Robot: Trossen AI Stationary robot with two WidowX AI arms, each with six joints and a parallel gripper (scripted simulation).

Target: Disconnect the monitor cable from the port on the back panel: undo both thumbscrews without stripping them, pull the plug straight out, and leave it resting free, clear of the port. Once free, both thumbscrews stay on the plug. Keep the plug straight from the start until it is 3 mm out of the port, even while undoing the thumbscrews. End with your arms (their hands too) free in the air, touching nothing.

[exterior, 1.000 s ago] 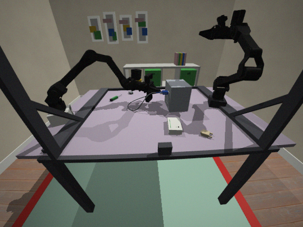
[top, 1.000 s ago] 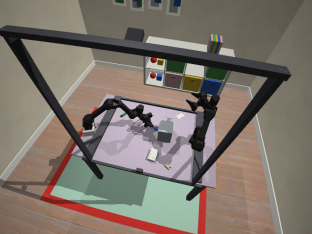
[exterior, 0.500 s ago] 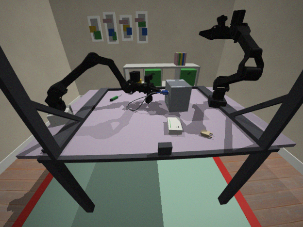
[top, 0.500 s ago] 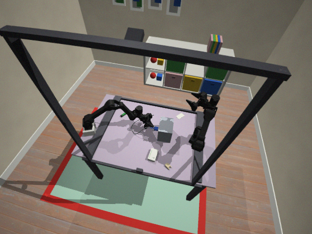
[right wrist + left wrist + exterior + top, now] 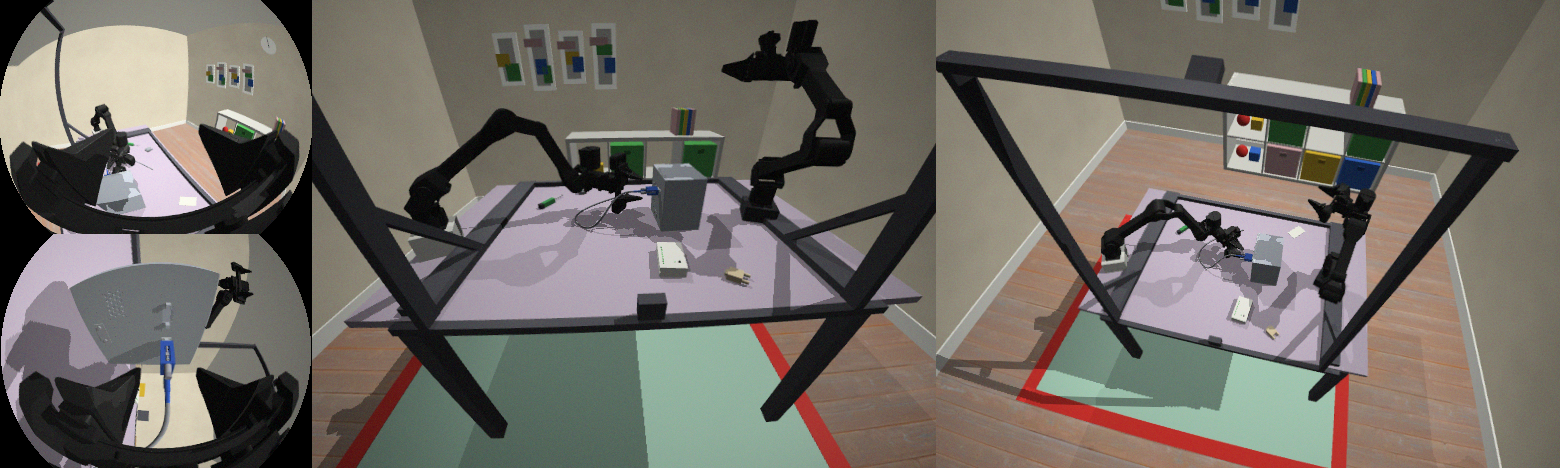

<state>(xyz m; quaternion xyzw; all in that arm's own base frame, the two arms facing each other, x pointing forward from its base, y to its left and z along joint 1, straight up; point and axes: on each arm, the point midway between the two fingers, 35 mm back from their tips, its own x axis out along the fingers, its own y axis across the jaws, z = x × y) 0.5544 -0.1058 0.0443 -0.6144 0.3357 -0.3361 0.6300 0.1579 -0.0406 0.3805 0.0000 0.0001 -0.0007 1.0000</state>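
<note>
Right now the blue plug is 4 cm behind my left hand and 4 cm to the right of it. From my left hand the other things lie so: back panel 1 cm behind, 8 cm to the right, 3 cm below; then grey box 2 cm behind, 14 cm to the right, 3 cm below; then white device 24 cm behind, 4 cm to the right, 10 cm below.
</note>
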